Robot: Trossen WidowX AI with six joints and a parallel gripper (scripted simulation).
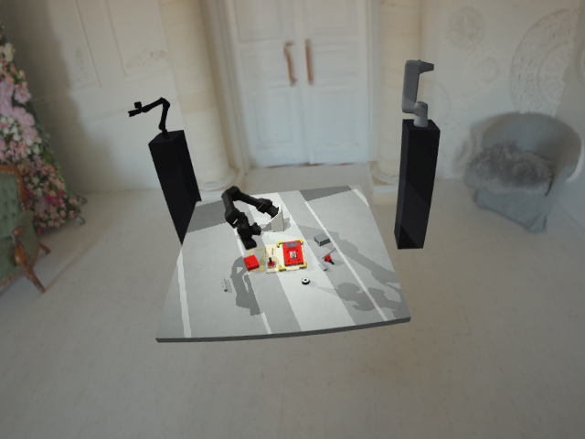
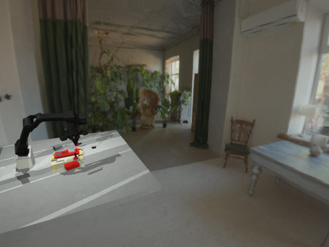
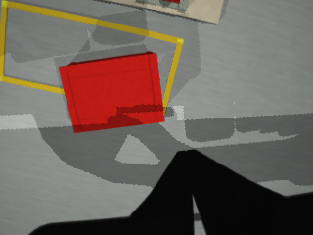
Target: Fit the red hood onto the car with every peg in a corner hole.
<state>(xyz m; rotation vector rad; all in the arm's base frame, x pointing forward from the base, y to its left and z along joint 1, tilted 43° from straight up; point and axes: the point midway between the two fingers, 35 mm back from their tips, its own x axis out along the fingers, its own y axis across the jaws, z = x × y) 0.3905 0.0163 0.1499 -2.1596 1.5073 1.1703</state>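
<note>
The red hood is 5 cm behind my gripper tip, 2 cm to the right of it and 14 cm below it. Round my gripper tip: black wheel 9 cm ahead, 31 cm to the left, 15 cm below; then grey bar 13 cm ahead, 15 cm to the right, 15 cm below.
</note>
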